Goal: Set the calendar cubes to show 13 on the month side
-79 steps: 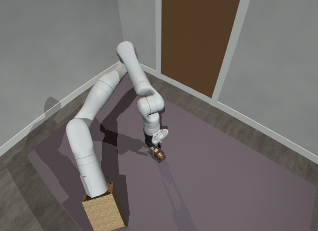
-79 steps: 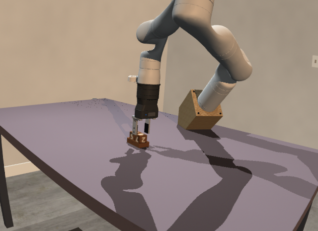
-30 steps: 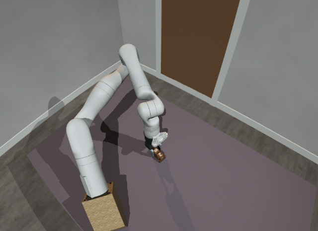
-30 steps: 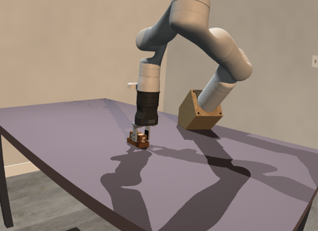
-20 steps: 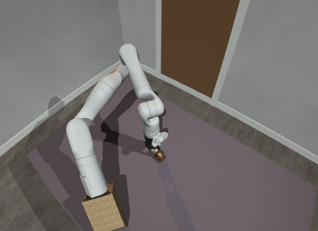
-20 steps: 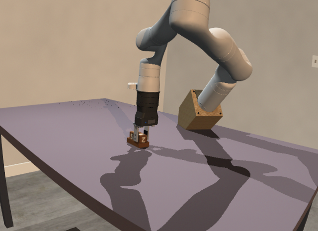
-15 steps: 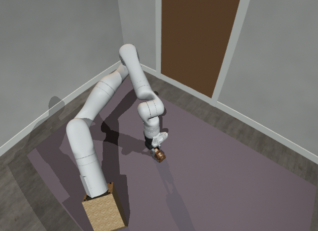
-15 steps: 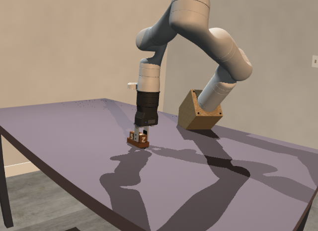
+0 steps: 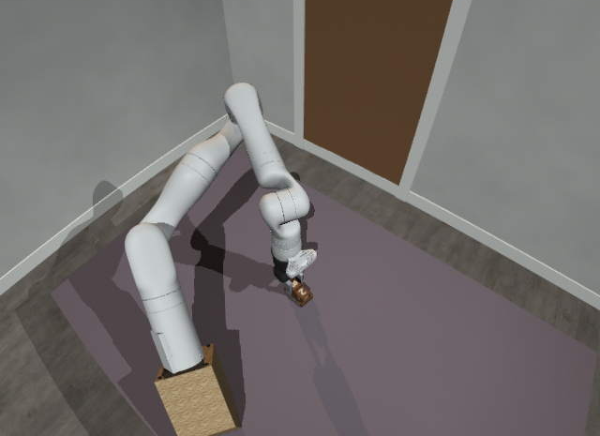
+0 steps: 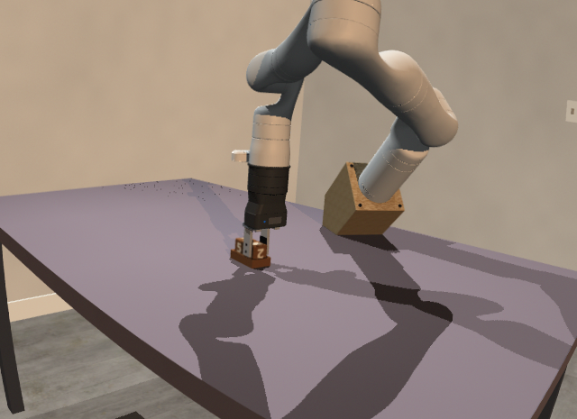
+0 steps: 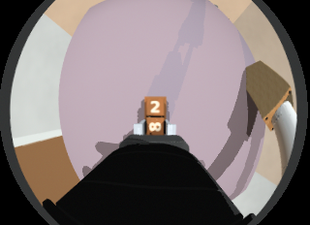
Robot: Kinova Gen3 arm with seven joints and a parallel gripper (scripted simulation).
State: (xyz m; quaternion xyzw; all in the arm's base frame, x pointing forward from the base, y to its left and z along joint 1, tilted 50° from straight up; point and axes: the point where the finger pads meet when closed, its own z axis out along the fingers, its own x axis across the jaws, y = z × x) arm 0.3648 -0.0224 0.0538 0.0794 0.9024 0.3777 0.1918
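The tray lies 30 mm below my hand and 20 mm to the right of it.
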